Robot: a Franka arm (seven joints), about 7 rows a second.
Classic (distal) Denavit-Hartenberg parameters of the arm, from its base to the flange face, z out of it. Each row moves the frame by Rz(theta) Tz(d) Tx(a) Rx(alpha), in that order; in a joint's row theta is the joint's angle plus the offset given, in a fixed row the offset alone. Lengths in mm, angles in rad.
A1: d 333, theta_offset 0, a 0, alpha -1.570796
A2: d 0, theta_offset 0, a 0, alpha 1.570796
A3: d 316, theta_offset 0, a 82.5, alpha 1.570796
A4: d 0, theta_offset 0, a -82.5, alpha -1.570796
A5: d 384, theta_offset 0, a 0, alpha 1.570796
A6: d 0, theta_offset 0, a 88, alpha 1.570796
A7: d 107, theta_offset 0, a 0, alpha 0
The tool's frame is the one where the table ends.
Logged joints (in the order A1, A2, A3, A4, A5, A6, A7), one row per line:
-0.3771, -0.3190, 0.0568, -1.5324, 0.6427, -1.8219, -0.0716
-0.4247, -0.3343, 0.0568, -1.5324, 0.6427, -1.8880, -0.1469
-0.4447, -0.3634, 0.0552, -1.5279, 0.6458, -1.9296, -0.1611
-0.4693, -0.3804, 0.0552, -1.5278, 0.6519, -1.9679, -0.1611
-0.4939, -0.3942, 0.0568, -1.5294, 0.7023, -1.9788, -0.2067
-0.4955, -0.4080, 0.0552, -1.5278, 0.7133, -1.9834, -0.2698
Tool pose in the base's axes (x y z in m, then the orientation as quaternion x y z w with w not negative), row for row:
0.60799, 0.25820, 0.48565, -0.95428, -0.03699, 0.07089, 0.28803
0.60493, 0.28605, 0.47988, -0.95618, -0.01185, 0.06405, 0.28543
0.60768, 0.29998, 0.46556, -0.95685, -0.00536, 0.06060, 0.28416
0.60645, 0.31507, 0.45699, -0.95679, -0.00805, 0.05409, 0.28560
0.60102, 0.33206, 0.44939, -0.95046, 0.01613, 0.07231, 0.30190
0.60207, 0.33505, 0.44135, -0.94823, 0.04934, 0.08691, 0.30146
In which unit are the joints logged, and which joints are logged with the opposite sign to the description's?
The joints are logged in radians. Opposite sign: A1, A2, A3, A6, A7.
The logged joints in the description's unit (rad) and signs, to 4 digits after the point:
0.3771, 0.3190, -0.0568, -1.5324, 0.6427, 1.8219, 0.0716
0.4247, 0.3343, -0.0568, -1.5324, 0.6427, 1.8880, 0.1469
0.4447, 0.3634, -0.0552, -1.5279, 0.6458, 1.9296, 0.1611
0.4693, 0.3804, -0.0552, -1.5278, 0.6519, 1.9679, 0.1611
0.4939, 0.3942, -0.0568, -1.5294, 0.7023, 1.9788, 0.2067
0.4955, 0.4080, -0.0552, -1.5278, 0.7133, 1.9834, 0.2698

